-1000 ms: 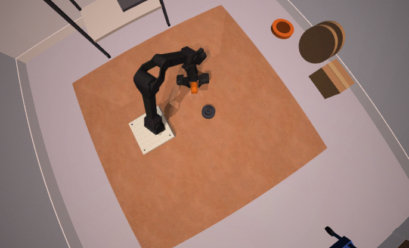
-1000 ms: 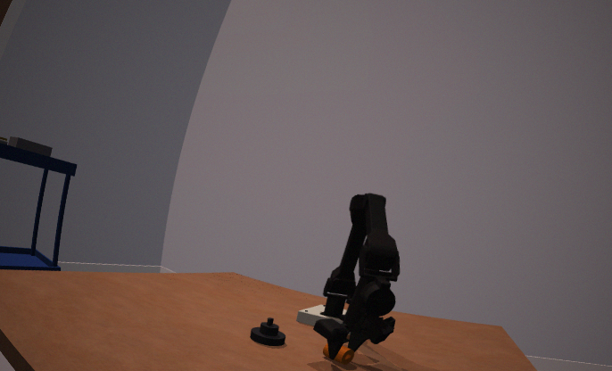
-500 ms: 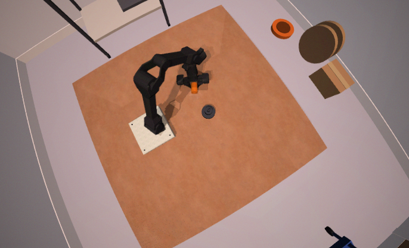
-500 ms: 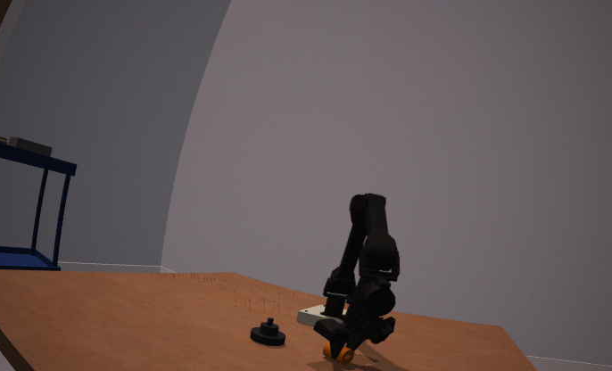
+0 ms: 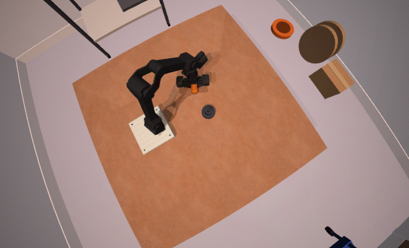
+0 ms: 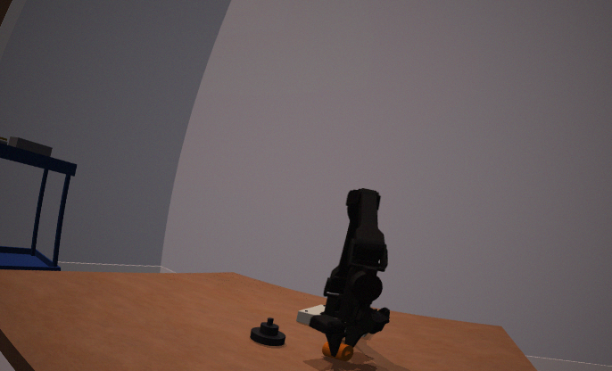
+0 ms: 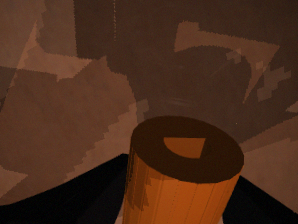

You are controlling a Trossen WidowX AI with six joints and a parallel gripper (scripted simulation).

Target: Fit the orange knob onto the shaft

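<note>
My gripper tip is 180 mm to the left of the dark round pedestal and 10 mm below it. The rest, counted from my gripper tip: orange knob (10 mm to the right, 10 mm above).
</note>
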